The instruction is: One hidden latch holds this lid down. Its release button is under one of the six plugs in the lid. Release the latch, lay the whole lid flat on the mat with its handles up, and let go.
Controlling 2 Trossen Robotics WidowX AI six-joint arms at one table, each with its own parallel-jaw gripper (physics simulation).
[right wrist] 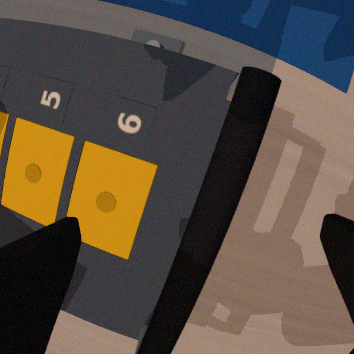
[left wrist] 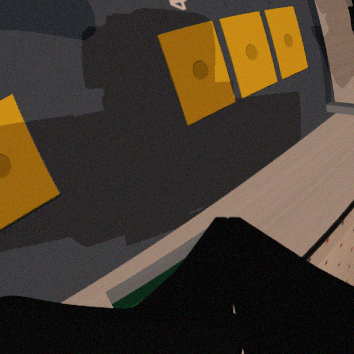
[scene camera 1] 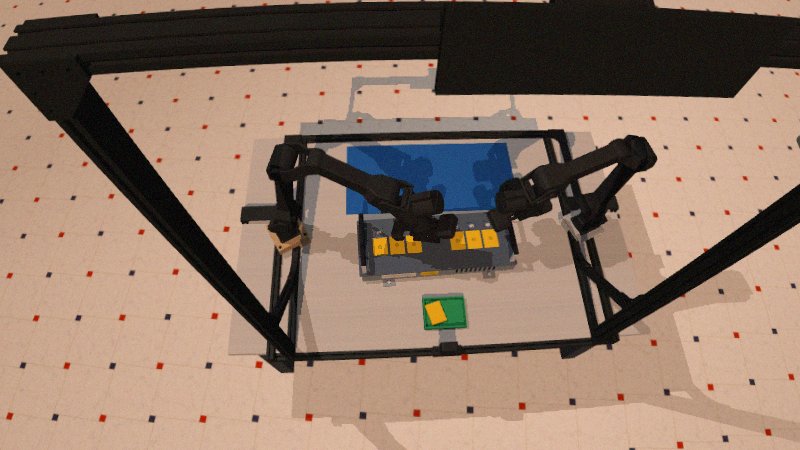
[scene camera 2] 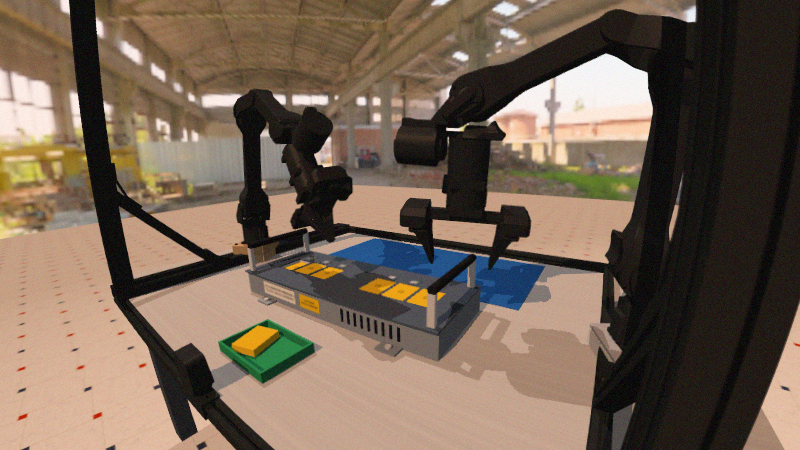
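Where they show: left gripper, fingertip midpoint: (left wrist: 225, 229) (scene camera 1: 438, 241) (scene camera 2: 332, 241); right gripper, fingertip midpoint: (right wrist: 203, 229) (scene camera 1: 509, 221) (scene camera 2: 460, 265); left arm's base, origin of the base link: (scene camera 1: 286, 230); right arm's base, origin of the base link: (scene camera 1: 583, 223).
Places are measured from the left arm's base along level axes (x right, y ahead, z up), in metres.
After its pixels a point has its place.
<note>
The dark grey lid (scene camera 1: 436, 264) {x 0.324, y 0.323, z 0.002 m} (scene camera 2: 340, 291) {x 0.323, y 0.358, z 0.002 m} (left wrist: 150, 165) {x 0.305, y 0.353, z 0.002 m} (right wrist: 100, 75) {x 0.267, y 0.517, z 0.002 m} lies level on its grey base. Its six yellow plugs sit in two groups of three; plug 4 (scene camera 1: 457, 240) {x 0.292, y 0.420, z 0.002 m} (scene camera 2: 378, 286) {x 0.295, y 0.421, z 0.001 m} and plug 6 (scene camera 1: 490, 237) {x 0.335, y 0.511, z 0.002 m} (scene camera 2: 426, 297) {x 0.337, y 0.509, z 0.002 m} (right wrist: 112, 210) {x 0.342, y 0.512, z 0.002 m} are among them. A black handle stands at each end, left handle (scene camera 1: 362, 240) {x 0.174, y 0.166, z 0.063 m} (scene camera 2: 276, 238) {x 0.182, y 0.169, z 0.059 m} and right handle (scene camera 2: 452, 273) {x 0.379, y 0.548, z 0.062 m} (right wrist: 220, 215) {x 0.332, y 0.570, z 0.064 m}. My left gripper (scene camera 1: 429, 235) {x 0.296, y 0.340, z 0.086 m} (scene camera 2: 331, 238) {x 0.296, y 0.340, z 0.086 m} (left wrist: 225, 229) {x 0.296, y 0.340, z 0.086 m} is shut and empty above the lid, near its middle. My right gripper (scene camera 2: 462, 264) {x 0.338, y 0.564, z 0.059 m} (right wrist: 203, 229) {x 0.338, y 0.564, z 0.059 m} is open and empty above the right handle, fingers on either side in the right wrist view.
The blue mat (scene camera 1: 358, 190) {x -0.033, y 0.258, z -0.043 m} (scene camera 2: 358, 251) {x -0.063, y 0.298, z -0.045 m} (right wrist: 320, 30) {x 0.240, y 0.666, z -0.045 m} lies behind the base. A green tray (scene camera 1: 457, 313) {x 0.468, y 0.304, z -0.042 m} (scene camera 2: 285, 349) {x 0.443, y 0.303, z -0.042 m} with a yellow block (scene camera 1: 435, 312) {x 0.435, y 0.249, z -0.030 m} (scene camera 2: 255, 340) {x 0.444, y 0.255, z -0.030 m} stands in front. Black frame bars surround the table. Both arms reach in over the base from opposite sides.
</note>
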